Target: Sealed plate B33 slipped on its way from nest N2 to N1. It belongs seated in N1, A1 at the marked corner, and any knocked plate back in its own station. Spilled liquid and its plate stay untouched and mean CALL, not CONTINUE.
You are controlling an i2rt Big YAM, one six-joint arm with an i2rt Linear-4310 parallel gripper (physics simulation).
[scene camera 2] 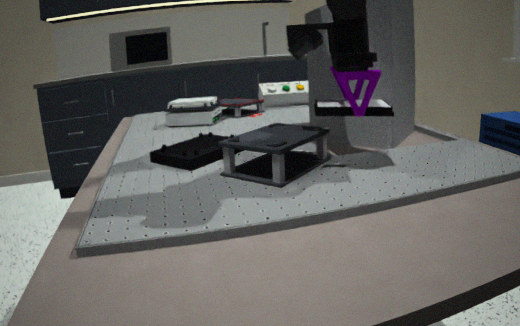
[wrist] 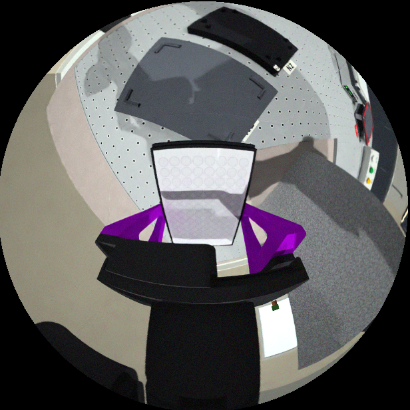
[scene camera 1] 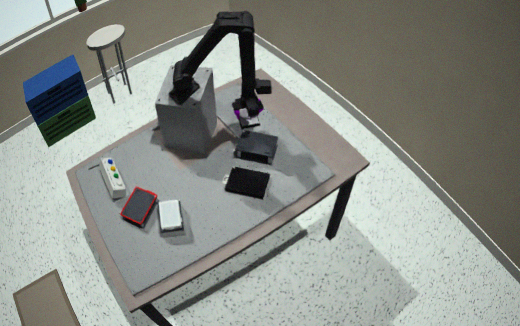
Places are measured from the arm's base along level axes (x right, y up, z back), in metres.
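Pixels of known places: gripper, between the fingertips: [scene camera 2: 355,110] [scene camera 1: 247,117]; arm's base, origin of its link: [scene camera 1: 184,91].
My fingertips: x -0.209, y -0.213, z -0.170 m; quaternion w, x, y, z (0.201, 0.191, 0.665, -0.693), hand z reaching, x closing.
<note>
Ahead of a thing's pixels: the offset from my fingertips to its top centre.
My gripper [scene camera 1: 249,113] [scene camera 2: 359,111] [wrist: 202,206] is shut on a sealed plate with round wells and a black rim, B33 by the task; no name is readable on it. The plate @(dx +0.003, dy +0.015, dz -0.004 m) [scene camera 1: 251,122] [scene camera 2: 328,107] [wrist: 202,172] hangs roughly level above the board, beside the grey pedestal. Nest N1, a raised dark grey stand [scene camera 1: 257,143] [scene camera 2: 275,137] [wrist: 200,95] with corner brackets, has a bare top; its label is partly hidden. Nest N2, a low black block @(dx +0.226, dy -0.062, dz -0.208 m) [scene camera 1: 247,182] [scene camera 2: 187,152] [wrist: 242,37], is empty. The plate's A1 mark cannot be made out.
A white-topped plate @(dx +0.583, dy -0.022, dz -0.112 m) [scene camera 1: 170,214] [scene camera 2: 193,102] sits on a scale. Beside it is a red-rimmed stand [scene camera 1: 139,205] [scene camera 2: 241,102] [wrist: 368,123]. A button box @(dx +0.657, dy -0.010, dz +0.266 m) [scene camera 1: 113,178] [scene camera 2: 283,94] [wrist: 369,167] stands farther left in the first scene view. The tall grey pedestal [scene camera 1: 186,122] [wrist: 350,240] bears the arm.
</note>
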